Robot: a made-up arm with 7 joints. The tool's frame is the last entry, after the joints. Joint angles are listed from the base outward. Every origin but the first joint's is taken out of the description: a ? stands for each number. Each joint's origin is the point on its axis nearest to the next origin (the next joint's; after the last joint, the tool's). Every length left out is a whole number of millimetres.
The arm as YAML. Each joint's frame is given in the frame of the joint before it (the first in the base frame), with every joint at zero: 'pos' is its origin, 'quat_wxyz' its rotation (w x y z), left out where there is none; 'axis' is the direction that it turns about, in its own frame. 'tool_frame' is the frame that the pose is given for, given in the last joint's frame.
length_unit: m
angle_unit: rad
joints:
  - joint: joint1
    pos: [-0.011, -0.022, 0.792]
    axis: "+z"
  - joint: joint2
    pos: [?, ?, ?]
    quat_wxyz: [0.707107, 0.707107, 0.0, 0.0]
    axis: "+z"
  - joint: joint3
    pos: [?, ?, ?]
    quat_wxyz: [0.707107, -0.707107, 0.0, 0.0]
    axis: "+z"
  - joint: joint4
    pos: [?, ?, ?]
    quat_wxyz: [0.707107, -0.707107, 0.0, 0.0]
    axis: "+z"
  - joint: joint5
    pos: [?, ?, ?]
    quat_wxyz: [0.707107, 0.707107, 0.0, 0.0]
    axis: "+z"
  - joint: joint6
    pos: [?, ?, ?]
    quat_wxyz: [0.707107, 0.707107, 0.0, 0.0]
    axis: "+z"
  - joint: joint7
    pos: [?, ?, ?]
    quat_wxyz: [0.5, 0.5, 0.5, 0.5]
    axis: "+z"
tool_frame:
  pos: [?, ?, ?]
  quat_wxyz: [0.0, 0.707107, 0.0, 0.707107]
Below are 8 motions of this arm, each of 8 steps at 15 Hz.
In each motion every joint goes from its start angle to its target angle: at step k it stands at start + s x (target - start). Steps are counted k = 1, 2, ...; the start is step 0. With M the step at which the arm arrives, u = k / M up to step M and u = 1 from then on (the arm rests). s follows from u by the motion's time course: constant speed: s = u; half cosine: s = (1 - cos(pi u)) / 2; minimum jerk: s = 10 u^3 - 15 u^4 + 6 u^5.
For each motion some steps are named. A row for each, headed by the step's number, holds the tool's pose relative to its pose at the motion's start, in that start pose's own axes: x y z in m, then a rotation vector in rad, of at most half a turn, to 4 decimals.
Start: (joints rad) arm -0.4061 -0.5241 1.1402 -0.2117 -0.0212 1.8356 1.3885
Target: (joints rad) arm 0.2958 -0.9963 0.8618 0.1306 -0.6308 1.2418 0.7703
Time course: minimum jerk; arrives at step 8
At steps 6, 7, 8:
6: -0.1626 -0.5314 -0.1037 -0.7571 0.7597 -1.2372
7: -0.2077 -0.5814 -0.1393 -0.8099 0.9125 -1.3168
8: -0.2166 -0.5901 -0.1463 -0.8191 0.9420 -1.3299

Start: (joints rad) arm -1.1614 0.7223 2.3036 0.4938 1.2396 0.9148 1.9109
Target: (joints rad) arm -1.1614 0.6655 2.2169 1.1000 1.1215 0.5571 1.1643
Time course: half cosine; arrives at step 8
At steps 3, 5, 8:
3: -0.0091 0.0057 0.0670 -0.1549 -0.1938 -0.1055
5: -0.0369 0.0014 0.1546 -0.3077 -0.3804 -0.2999
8: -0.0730 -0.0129 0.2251 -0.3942 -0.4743 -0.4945

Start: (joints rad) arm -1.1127 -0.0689 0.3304 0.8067 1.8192 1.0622 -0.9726
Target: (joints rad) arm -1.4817 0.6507 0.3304 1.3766 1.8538 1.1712 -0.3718
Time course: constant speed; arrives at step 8
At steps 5, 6, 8:
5: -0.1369 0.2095 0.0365 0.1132 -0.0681 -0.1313
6: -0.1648 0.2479 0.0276 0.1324 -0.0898 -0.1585
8: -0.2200 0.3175 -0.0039 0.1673 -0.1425 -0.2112

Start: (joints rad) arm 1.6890 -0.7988 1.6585 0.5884 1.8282 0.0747 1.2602
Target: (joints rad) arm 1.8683 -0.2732 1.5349 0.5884 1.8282 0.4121 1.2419
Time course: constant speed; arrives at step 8
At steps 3, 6, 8:
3: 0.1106 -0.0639 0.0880 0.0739 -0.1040 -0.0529
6: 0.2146 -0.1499 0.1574 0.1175 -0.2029 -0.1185
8: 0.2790 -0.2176 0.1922 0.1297 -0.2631 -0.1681

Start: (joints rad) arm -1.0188 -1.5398 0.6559 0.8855 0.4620 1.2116 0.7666
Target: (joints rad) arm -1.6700 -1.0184 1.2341 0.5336 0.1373 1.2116 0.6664
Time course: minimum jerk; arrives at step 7
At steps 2, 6, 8:
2: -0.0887 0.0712 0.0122 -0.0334 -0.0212 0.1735
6: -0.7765 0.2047 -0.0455 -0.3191 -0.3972 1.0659
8: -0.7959 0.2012 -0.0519 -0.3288 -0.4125 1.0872

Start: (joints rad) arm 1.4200 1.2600 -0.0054 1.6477 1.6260 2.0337 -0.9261
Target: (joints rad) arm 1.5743 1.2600 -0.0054 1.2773 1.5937 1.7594 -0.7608
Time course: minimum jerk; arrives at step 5
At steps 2, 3, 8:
2: 0.0435 0.0148 0.0202 0.1328 -0.0042 0.1421
3: 0.0901 0.0335 0.0492 0.2774 -0.0120 0.3045
8: 0.1270 0.0499 0.0798 0.3948 -0.0218 0.4449

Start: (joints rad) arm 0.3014 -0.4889 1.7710 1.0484 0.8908 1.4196 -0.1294
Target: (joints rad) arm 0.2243 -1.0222 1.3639 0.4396 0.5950 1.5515 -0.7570
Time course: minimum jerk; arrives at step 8
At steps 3, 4, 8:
3: -0.0893 -0.0442 0.1417 -0.2110 -0.3074 -0.0468
4: -0.1875 -0.0853 0.2344 -0.3917 -0.5423 -0.1532
8: -0.4505 -0.1707 0.3460 -0.7977 -0.9558 -0.5895

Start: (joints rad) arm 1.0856 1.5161 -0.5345 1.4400 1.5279 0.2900 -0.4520
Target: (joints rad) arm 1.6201 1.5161 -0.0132 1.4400 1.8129 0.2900 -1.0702
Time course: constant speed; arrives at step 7
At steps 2, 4, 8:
2: 0.0551 -0.0460 -0.0207 -0.0431 0.0114 0.2494
4: 0.1065 -0.0630 -0.0458 -0.0864 -0.0333 0.5028
8: 0.1607 -0.0396 -0.0790 -0.1423 -0.2012 0.8681

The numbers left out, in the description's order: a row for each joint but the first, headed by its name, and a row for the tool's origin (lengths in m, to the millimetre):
joint2: 0.0 -0.069 0.0
joint3: -0.004 0.53 0.0
joint4: 0.029 0.081 0.0
joint5: 0.013 -0.328 0.0
joint6: -0.001 -0.172 0.0
joint7: -0.024 0.178 0.0
tool: -0.008 0.009 0.0

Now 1 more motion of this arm.
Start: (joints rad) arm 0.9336 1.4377 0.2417 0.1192 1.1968 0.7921 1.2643
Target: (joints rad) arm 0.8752 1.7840 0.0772 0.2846 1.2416 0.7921 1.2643
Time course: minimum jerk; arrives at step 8
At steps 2, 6, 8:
2: 0.0015 0.0095 -0.0263 -0.0242 0.0049 -0.0037
6: -0.0113 0.0650 -0.2297 -0.2032 0.0362 -0.0067
8: -0.0163 0.0700 -0.2561 -0.2254 0.0398 -0.0038

